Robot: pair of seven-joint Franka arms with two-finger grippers.
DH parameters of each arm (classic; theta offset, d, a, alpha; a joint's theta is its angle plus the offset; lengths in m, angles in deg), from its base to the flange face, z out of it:
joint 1: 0 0.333 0 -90
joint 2: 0 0 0 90
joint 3: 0 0.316 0.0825 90
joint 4: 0 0 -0.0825 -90
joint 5: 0 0.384 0 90
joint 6: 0 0 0.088 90
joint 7: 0 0.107 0 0
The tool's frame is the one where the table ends.
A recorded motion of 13 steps. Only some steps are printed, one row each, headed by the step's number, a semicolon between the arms.
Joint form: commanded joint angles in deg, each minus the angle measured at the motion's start. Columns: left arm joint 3, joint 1, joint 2, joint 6, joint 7, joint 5, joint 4; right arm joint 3, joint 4, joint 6, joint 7, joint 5, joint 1, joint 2.
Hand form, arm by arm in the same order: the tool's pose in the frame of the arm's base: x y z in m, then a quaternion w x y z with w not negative. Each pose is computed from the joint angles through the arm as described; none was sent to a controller.
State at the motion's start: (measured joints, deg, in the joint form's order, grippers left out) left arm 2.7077 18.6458 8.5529 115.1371 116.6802 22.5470 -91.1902; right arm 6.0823 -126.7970 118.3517 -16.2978 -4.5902 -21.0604 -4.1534
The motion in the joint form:
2: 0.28 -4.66 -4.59 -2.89 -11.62 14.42 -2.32; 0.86 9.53 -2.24 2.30 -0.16 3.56 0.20
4: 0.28 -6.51 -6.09 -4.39 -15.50 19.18 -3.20; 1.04 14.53 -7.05 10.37 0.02 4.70 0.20
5: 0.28 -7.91 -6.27 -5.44 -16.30 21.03 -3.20; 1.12 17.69 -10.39 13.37 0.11 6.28 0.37
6: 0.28 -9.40 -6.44 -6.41 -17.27 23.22 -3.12; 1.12 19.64 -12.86 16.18 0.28 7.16 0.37
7: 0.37 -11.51 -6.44 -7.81 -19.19 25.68 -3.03; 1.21 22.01 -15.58 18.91 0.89 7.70 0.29
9: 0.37 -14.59 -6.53 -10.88 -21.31 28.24 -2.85; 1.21 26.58 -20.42 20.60 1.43 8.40 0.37
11: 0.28 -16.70 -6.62 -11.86 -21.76 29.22 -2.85; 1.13 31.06 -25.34 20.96 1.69 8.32 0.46
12: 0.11 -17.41 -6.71 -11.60 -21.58 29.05 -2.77; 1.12 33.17 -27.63 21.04 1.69 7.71 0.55
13: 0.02 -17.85 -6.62 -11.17 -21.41 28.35 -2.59; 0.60 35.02 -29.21 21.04 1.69 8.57 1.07
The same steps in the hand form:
2: 0.5719 0.2148 0.6067 0.25589 -0.61896 0.71211 0.21049; 0.5293 -0.1024 0.4751 0.04597 0.99772 0.04726 0.01462
4: 0.5677 0.2002 0.6160 0.27900 -0.61972 0.69487 0.23507; 0.5369 -0.0914 0.5093 0.04481 0.99868 -0.01537 0.01998
5: 0.5696 0.1889 0.6180 0.28540 -0.61265 0.69446 0.24683; 0.5413 -0.0764 0.5290 0.04348 0.99845 -0.02937 0.01879
6: 0.5716 0.1769 0.6211 0.29534 -0.60475 0.69269 0.25928; 0.5419 -0.0681 0.5415 0.04156 0.99786 -0.04803 0.01572
7: 0.5751 0.1606 0.6225 0.30696 -0.59937 0.68739 0.27207; 0.5418 -0.0613 0.5579 0.03633 0.99684 -0.06907 0.01472
9: 0.5773 0.1357 0.6242 0.31504 -0.59389 0.68135 0.28950; 0.5405 -0.0540 0.5879 0.03166 0.99614 -0.08088 0.01249
11: 0.5800 0.1157 0.6251 0.32141 -0.58304 0.68619 0.29309; 0.5358 -0.0549 0.6168 0.02939 0.99568 -0.08775 0.00796
12: 0.5817 0.1063 0.6268 0.32485 -0.57691 0.69197 0.28780; 0.5325 -0.0605 0.6299 0.02931 0.99505 -0.09478 0.00548
13: 0.5839 0.0997 0.6271 0.32532 -0.57407 0.69740 0.27972; 0.5332 -0.0579 0.6379 0.02846 0.99530 -0.09244 0.00346

